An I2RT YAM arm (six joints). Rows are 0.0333 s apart.
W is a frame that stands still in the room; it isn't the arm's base.
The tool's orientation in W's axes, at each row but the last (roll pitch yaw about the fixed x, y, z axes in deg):
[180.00, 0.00, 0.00]
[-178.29, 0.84, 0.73]
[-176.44, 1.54, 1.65]
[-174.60, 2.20, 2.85]
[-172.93, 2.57, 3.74]
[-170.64, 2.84, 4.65]
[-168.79, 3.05, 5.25]
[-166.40, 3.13, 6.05]
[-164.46, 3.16, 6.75]
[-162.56, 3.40, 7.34]
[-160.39, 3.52, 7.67]
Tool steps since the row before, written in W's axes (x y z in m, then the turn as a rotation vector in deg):
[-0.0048, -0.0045, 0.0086, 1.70, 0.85, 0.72]
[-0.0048, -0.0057, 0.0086, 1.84, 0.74, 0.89]
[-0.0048, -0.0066, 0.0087, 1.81, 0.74, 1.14]
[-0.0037, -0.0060, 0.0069, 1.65, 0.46, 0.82]
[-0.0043, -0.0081, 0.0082, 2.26, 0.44, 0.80]
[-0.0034, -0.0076, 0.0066, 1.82, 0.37, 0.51]
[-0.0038, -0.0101, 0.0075, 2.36, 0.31, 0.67]
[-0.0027, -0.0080, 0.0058, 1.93, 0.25, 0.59]
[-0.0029, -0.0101, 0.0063, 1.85, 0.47, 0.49]
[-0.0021, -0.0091, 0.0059, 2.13, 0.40, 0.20]
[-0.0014, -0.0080, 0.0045, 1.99, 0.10, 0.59]
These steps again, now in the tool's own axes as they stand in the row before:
[-0.0048, 0.0045, -0.0086, 1.70, -0.85, -0.72]
[-0.0050, 0.0054, -0.0087, 1.84, -0.74, -0.90]
[-0.0052, 0.0059, -0.0089, 1.80, -0.76, -1.14]
[-0.0043, 0.0051, -0.0073, 1.64, -0.46, -0.84]
[-0.0052, 0.0068, -0.0089, 2.25, -0.40, -0.86]
[-0.0043, 0.0062, -0.0075, 1.82, -0.32, -0.56]
[-0.0051, 0.0081, -0.0090, 2.34, -0.25, -0.76]
[-0.0038, 0.0061, -0.0072, 1.91, -0.21, -0.67]
[-0.0044, 0.0077, -0.0084, 1.86, -0.40, -0.51]
[-0.0036, 0.0066, -0.0081, 2.15, -0.22, -0.28]
[-0.0027, 0.0058, -0.0067, 1.95, -0.08, -0.73]

